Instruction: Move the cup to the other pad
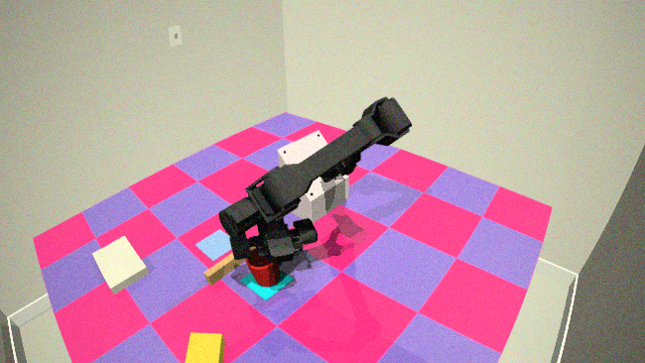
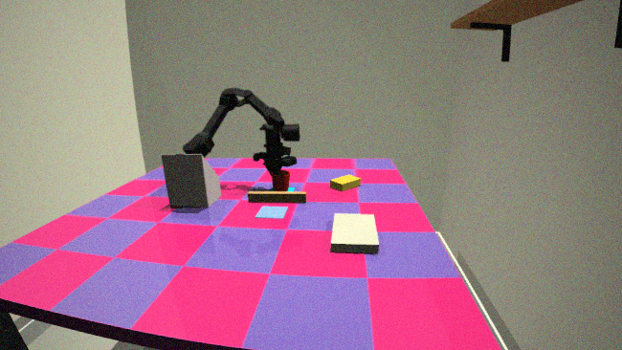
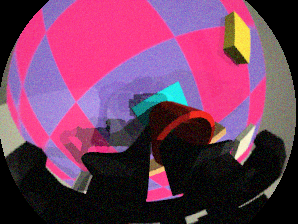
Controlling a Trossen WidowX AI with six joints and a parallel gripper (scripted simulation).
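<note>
Right now my gripper tip is 30 mm short of the red cup and 20 mm to the left of it. The rest, counted from my gripper tip: light blue pad (50 mm ahead, 210 mm to the right, 50 mm below); wooden bar (40 mm ahead, 110 mm to the right, 40 mm below); cyan pad (30 mm ahead, 20 mm to the right, 50 mm below).
</note>
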